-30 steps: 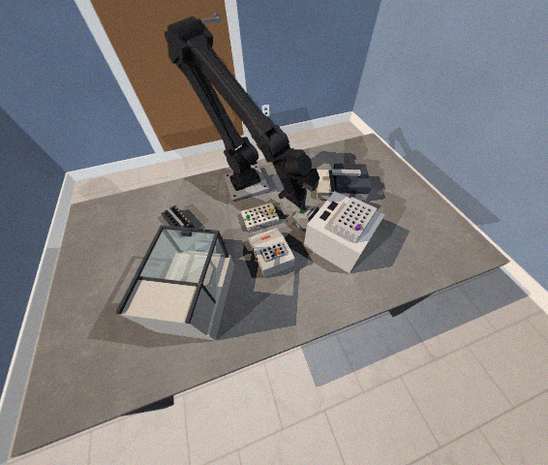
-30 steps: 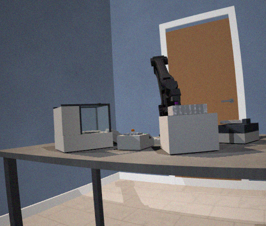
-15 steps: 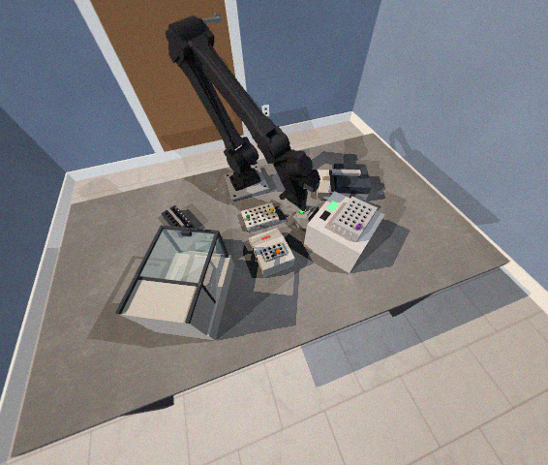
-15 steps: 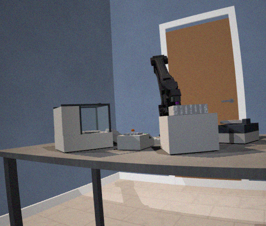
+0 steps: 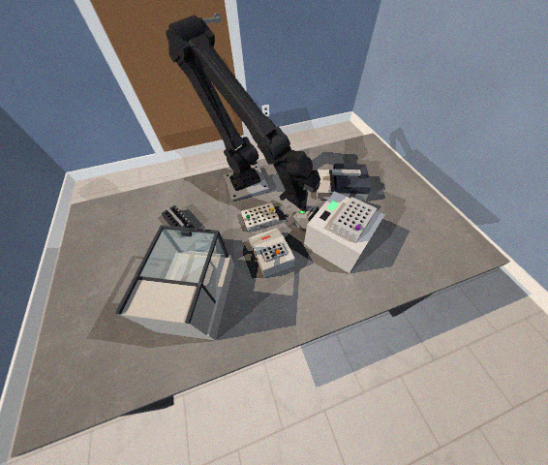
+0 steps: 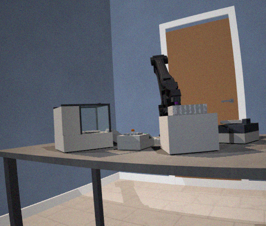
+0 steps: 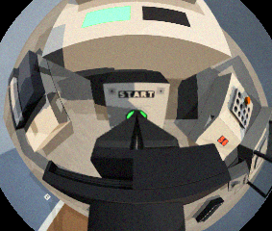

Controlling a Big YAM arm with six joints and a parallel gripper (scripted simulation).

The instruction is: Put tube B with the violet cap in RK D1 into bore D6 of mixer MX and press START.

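Right now my hand is 10 mm above the green start key. Round my hand: yellow-capped tube 70 mm behind, 100 mm to the right, 50 mm below; tube rack RK 80 mm behind, 140 mm to the right, 60 mm below; shaking block 150 mm ahead, 90 mm to the left, 80 mm above.
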